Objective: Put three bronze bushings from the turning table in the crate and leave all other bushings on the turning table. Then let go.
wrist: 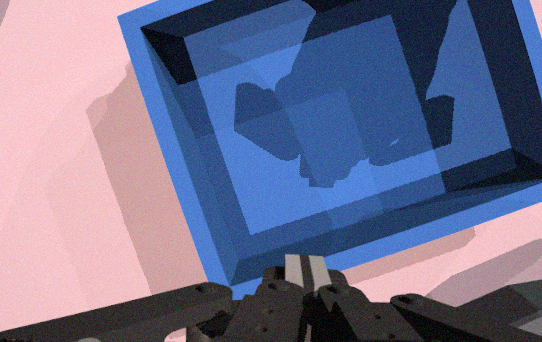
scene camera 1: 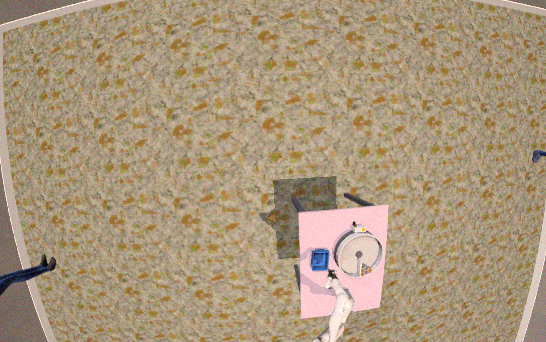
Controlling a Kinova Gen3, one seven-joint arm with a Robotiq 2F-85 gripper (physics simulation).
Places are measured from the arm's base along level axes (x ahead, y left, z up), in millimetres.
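Pixels of known places: gripper, fingertip midpoint: [wrist: 301, 281] [scene camera 1: 328, 269].
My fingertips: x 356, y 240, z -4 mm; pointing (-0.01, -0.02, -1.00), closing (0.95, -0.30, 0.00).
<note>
Behind a point stands the place of what it marks.
The blue crate [scene camera 1: 320, 260] {x 378, y 285, z -98 mm} [wrist: 172, 155] {x 310, y 297, z -53 mm} stands on the pink table, left of the turning table in the scene view. No bushing shows inside it in the wrist view; shadows fall across its floor. My gripper [scene camera 1: 331, 272] {x 356, y 240, z -4 mm} [wrist: 301, 281] {x 356, y 240, z -4 mm} is shut with nothing between the fingertips, above the crate's near edge. The round turning table [scene camera 1: 350, 247] {x 539, y 49, z -51 mm} has a light disc and a grey rim. Several small bushings [scene camera 1: 365, 270] {x 336, y -114, z -12 mm}, orange-brown and grey, sit together on it near its front edge, beside a radial bar. They are too small to tell apart or count by type.
The pink table [scene camera 1: 320, 227] {x 693, y 327, z -104 mm} carries everything. A small white device with a yellow spot [scene camera 1: 359, 228] {x 719, y -2, z -47 mm} stands behind the turning table. The turning table's raised rim and its radial bar [scene camera 1: 358, 265] {x 372, y -51, z -35 mm} stand up near the bushings. The arm reaches in from the front.
</note>
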